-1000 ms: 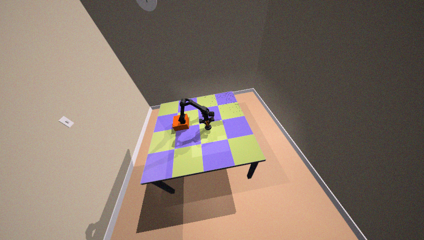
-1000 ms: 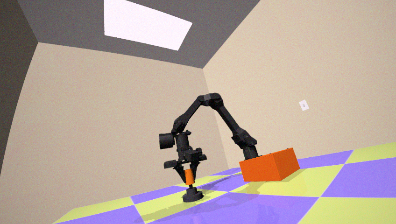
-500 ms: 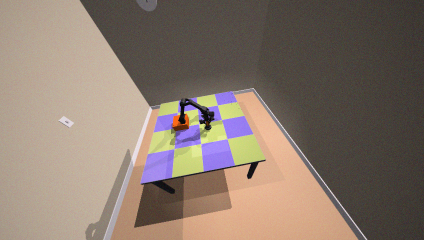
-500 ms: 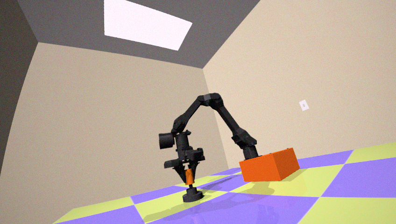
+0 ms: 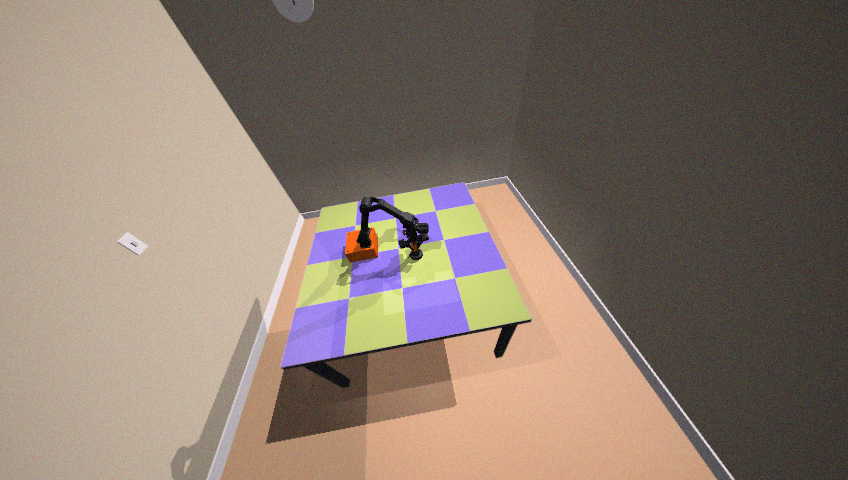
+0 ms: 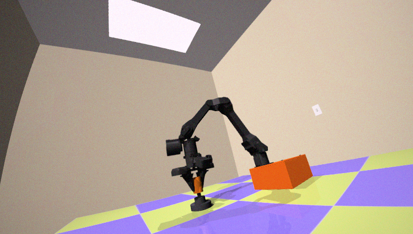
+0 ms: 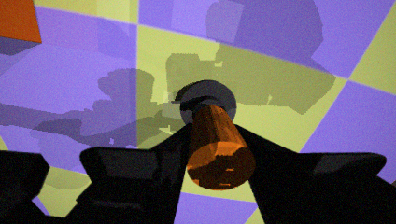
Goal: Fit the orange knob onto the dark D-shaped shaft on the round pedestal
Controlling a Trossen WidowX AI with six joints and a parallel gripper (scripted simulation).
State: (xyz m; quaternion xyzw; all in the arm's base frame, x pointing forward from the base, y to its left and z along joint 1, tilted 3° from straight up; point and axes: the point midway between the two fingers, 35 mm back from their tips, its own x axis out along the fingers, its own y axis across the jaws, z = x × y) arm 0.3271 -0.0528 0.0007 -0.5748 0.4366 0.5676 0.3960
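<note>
My gripper tip is now 2 cm below the orange knob. Round my gripper tip: pedestal 4 cm below.
</note>
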